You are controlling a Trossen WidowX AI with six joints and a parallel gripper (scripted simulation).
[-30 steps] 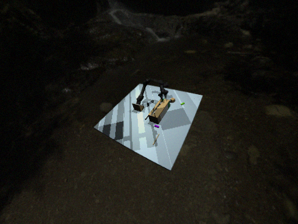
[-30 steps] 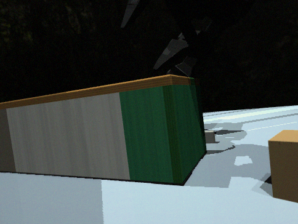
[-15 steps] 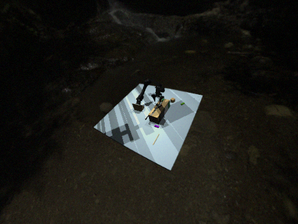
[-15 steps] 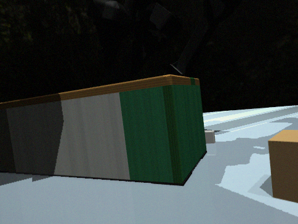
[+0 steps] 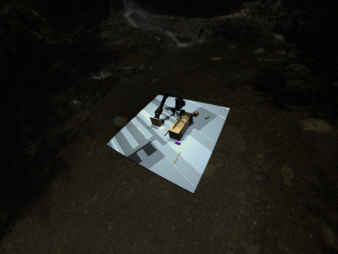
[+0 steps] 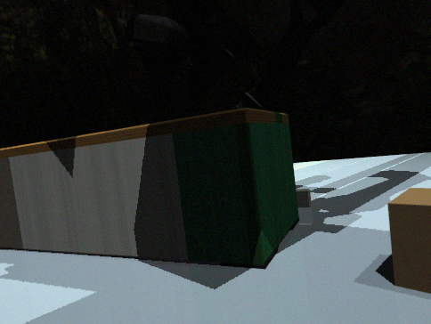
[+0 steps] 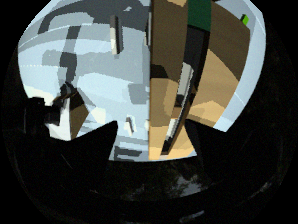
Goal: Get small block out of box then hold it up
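The tan block is 70 mm below my gripper tip, 50 mm ahead of it and 30 mm to the right of it. The rest, counted from my gripper tip: green piece 290 mm to the left, 280 mm ahead, 150 mm below; box 90 mm below, 40 mm to the right, 40 mm ahead; purple piece 270 mm to the right, 160 mm ahead, 150 mm below.
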